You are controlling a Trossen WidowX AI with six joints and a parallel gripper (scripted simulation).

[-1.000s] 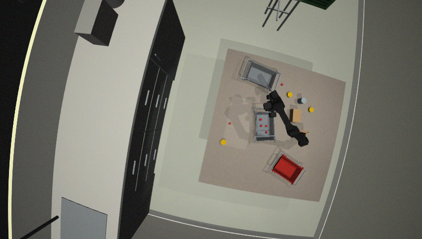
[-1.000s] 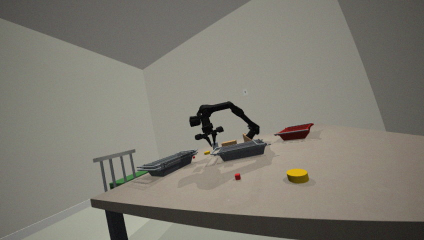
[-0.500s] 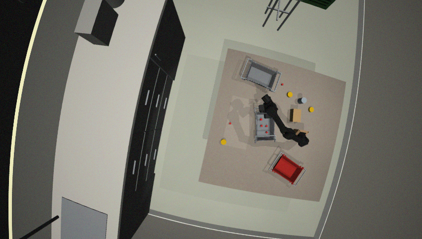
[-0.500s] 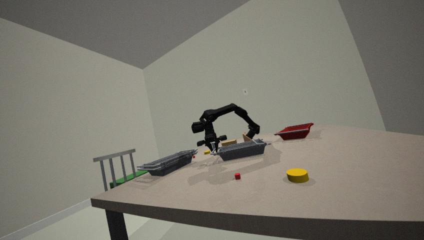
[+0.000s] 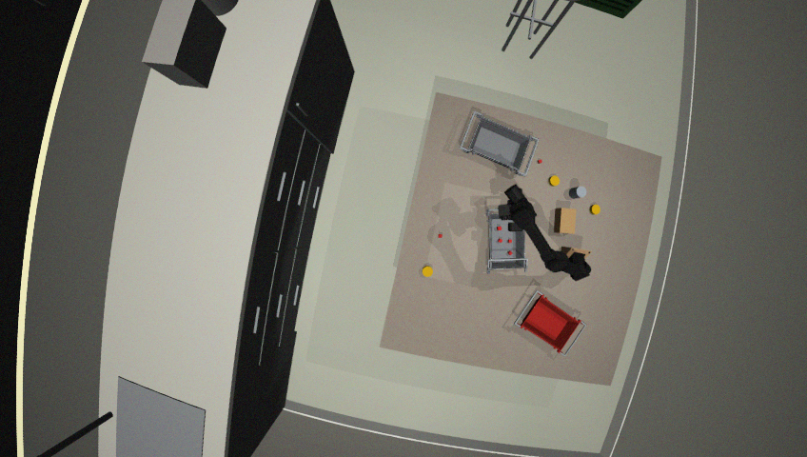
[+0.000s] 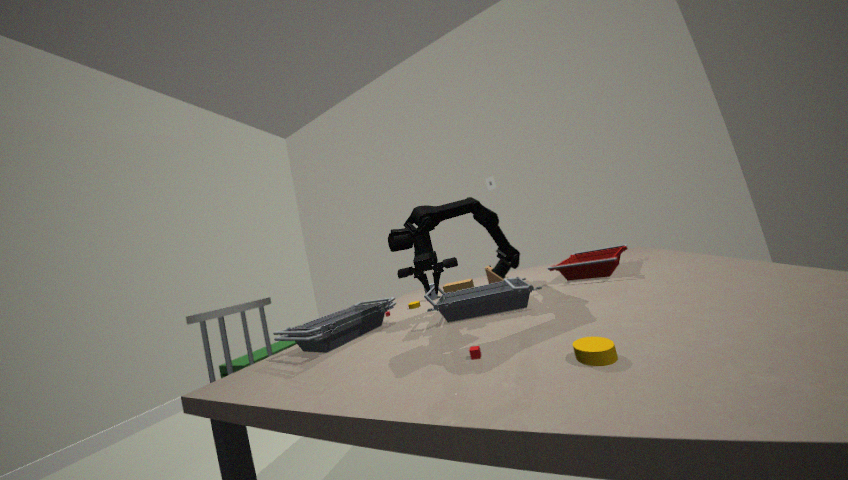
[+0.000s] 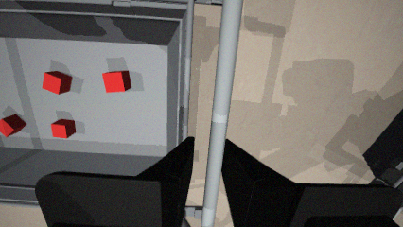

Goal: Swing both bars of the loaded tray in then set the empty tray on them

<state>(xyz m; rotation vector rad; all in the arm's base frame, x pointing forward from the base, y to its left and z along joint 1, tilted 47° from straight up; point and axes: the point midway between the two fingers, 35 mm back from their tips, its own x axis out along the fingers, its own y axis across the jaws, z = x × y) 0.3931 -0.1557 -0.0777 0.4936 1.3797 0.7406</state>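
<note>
Right now my gripper tip is 51 cm to the right of the red tray, 32 cm past it and 3 cm above it. Round my gripper tip: red cube: 29 cm ahead, 17 cm to the left, 7 cm below; box: 31 cm behind, 4 cm below.
</note>
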